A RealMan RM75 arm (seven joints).
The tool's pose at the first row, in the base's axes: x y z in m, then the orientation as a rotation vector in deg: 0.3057 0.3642 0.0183 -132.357 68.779 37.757
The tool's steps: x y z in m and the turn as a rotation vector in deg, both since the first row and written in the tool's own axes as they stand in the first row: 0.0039 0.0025 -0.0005 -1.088 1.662 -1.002; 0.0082 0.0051 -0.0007 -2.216 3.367 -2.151; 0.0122 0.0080 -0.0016 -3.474 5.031 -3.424; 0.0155 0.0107 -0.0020 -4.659 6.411 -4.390; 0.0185 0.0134 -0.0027 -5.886 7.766 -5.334; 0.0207 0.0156 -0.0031 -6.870 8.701 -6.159; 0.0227 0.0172 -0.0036 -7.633 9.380 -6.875; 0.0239 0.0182 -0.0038 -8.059 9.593 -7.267
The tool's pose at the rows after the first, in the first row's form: 0.3057 0.3602 0.0159 -134.688 68.208 36.406; 0.3057 0.3560 0.0131 -137.129 67.438 34.954; 0.3055 0.3515 0.0109 -139.692 66.448 33.567; 0.3050 0.3478 0.0088 -141.887 65.698 32.528; 0.3044 0.3442 0.0071 -144.085 64.933 31.534; 0.3037 0.3414 0.0057 -145.782 64.147 30.871; 0.3035 0.3391 0.0046 -147.097 63.406 30.373; 0.3033 0.3377 0.0039 -147.733 62.929 30.288
